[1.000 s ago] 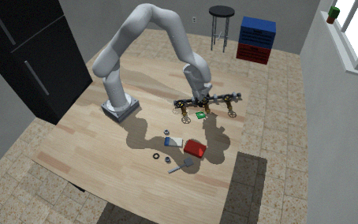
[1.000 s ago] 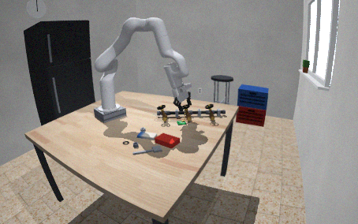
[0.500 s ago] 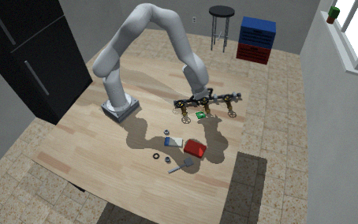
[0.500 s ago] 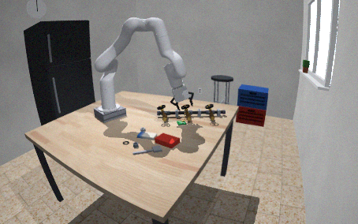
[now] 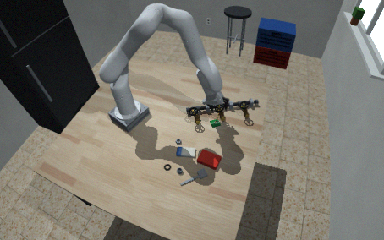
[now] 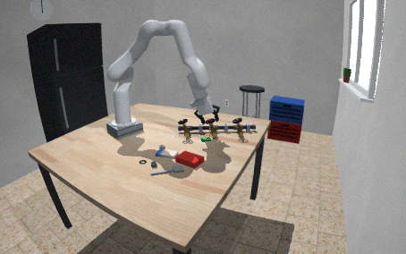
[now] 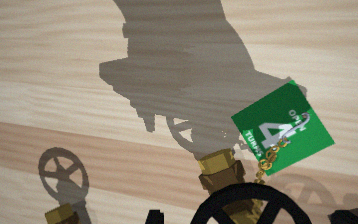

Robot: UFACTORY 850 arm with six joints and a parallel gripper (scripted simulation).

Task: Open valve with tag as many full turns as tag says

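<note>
My hand is 100 mm above the green tag, 50 mm to the left of it and 30 mm past it. The rest, counted from my hand: grey scraper 440 mm to the right, 100 mm below, 60 mm behind; red box 330 mm to the right, 90 mm below, 10 mm behind; white block 300 mm to the right, 150 mm behind, 100 mm below.
</note>
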